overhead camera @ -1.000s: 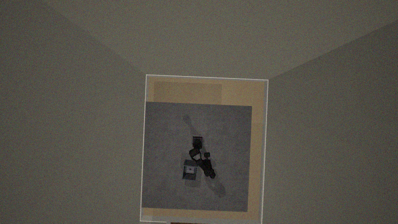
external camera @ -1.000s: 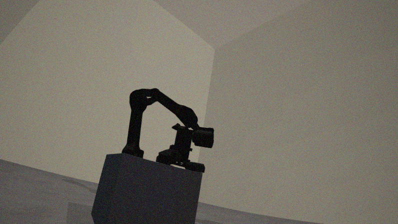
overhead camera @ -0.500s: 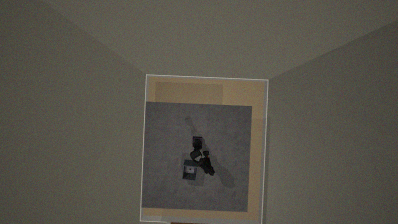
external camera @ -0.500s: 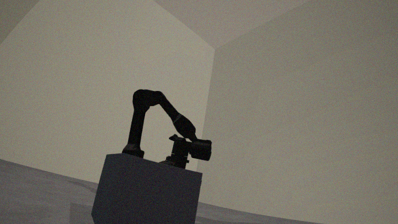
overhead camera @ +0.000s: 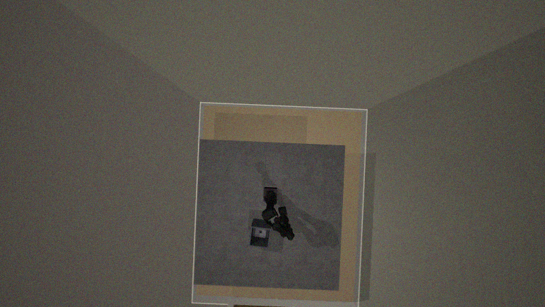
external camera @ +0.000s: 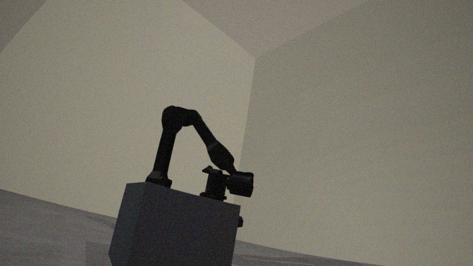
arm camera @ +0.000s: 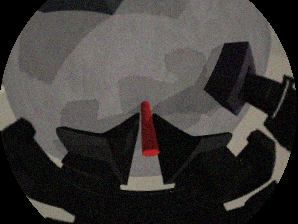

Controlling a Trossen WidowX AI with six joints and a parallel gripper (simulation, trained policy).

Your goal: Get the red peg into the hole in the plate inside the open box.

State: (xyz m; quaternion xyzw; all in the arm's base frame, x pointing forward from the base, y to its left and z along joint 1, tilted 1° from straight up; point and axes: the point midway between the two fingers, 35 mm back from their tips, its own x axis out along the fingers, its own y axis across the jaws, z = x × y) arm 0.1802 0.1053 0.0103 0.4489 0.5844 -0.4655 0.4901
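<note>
Now: gripper tip 22 cm to the left of the pale plate, 13 cm short of it and 2 cm below it. The rest, counted from my gripper tip: red peg 1 cm above.
</note>
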